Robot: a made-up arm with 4 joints. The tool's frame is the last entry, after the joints.
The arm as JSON. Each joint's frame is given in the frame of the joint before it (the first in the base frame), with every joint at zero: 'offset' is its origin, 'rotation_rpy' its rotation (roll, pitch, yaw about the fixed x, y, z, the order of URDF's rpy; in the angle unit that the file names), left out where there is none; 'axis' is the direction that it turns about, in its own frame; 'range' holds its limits. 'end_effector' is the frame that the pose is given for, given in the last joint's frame.
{
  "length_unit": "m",
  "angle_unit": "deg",
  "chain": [
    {
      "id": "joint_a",
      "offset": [
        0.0,
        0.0,
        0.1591
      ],
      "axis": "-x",
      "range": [
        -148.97,
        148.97
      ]
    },
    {
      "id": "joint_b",
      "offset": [
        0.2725,
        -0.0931,
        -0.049
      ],
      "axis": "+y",
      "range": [
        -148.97,
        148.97
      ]
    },
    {
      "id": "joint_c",
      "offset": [
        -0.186,
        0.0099,
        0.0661
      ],
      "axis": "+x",
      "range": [
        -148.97,
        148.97
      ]
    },
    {
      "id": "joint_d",
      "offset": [
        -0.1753,
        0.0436,
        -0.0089
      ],
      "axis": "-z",
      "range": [
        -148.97,
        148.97
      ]
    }
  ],
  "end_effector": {
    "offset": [
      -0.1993,
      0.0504,
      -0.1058
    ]
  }
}
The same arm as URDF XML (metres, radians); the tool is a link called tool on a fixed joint. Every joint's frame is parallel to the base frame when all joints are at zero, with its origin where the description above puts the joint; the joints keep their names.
<robot name="arm">
<joint name="joint_a" type="revolute"><parent link="base"/><child link="link1"/><origin xyz="0 0 0.1591" rpy="0 0 0"/><axis xyz="-1 0 0"/><limit lower="-2.6" upper="2.6"/></joint>
<joint name="joint_b" type="revolute"><parent link="link1"/><child link="link2"/><origin xyz="0.2725 -0.0931 -0.049" rpy="0 0 0"/><axis xyz="0 1 0"/><limit lower="-2.6" upper="2.6"/></joint>
<joint name="joint_c" type="revolute"><parent link="link2"/><child link="link3"/><origin xyz="-0.186 0.0099 0.0661" rpy="0 0 0"/><axis xyz="1 0 0"/><limit lower="-2.6" upper="2.6"/></joint>
<joint name="joint_d" type="revolute"><parent link="link3"/><child link="link4"/><origin xyz="-0.1753 0.0436 -0.0089" rpy="0 0 0"/><axis xyz="0 0 -1"/><limit lower="-2.6" upper="2.6"/></joint>
<joint name="tool_joint" type="fixed"><parent link="link4"/><child link="tool"/><origin xyz="-0.1993 0.0504 -0.1058" rpy="0 0 0"/></joint>
<link name="base"/>
<link name="link1"/>
<link name="link2"/>
<link name="link3"/>
<link name="link4"/>
<link name="tool"/>
</robot>

